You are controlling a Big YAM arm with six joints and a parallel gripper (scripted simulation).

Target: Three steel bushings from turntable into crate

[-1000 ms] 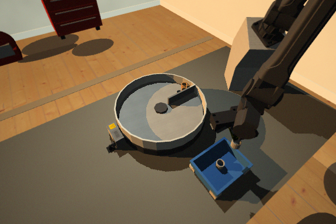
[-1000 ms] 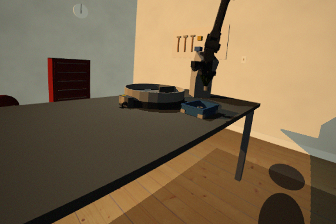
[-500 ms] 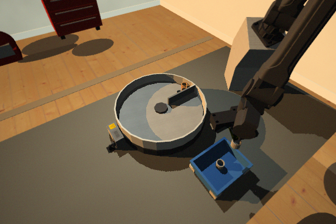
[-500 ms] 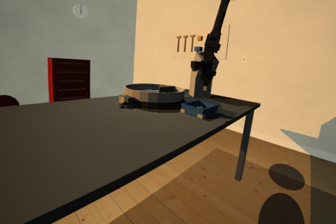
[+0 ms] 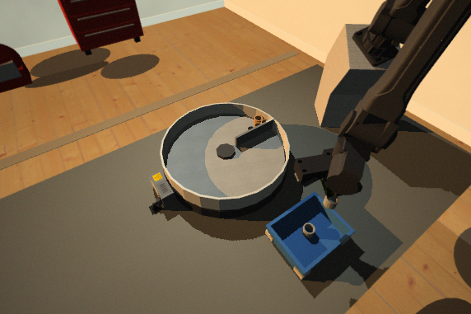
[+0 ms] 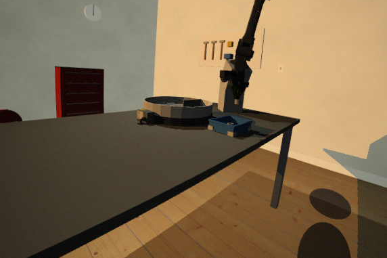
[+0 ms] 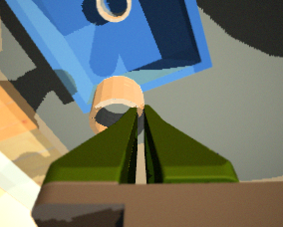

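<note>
The blue crate is 5 cm ahead of my hand, 2 cm to the left of it and 13 cm below it. Also, from my hand: round turntable (17 cm ahead, 32 cm to the right, 10 cm below).
</note>
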